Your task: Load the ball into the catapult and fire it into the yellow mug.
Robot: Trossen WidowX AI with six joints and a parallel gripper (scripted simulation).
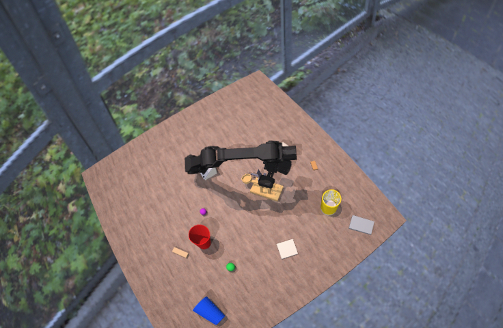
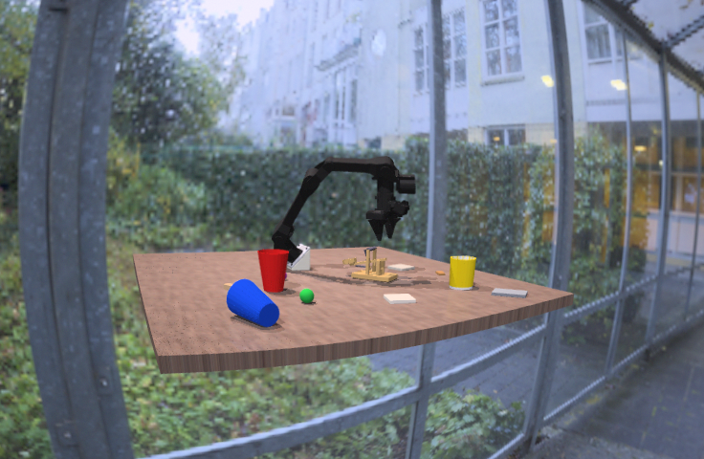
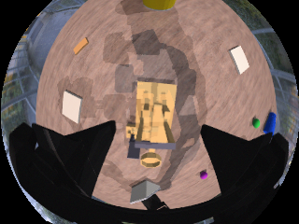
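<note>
The purple ball lies 34 cm to the right of my gripper tip, 12 cm below it and 8 cm behind it. Round my gripper tip: wooden catapult 9 cm below, 6 cm behind, 4 cm to the right; then red cup 41 cm to the right, 11 cm below, 6 cm ahead; then yellow mug 22 cm ahead, 18 cm to the left, 11 cm below.
</note>
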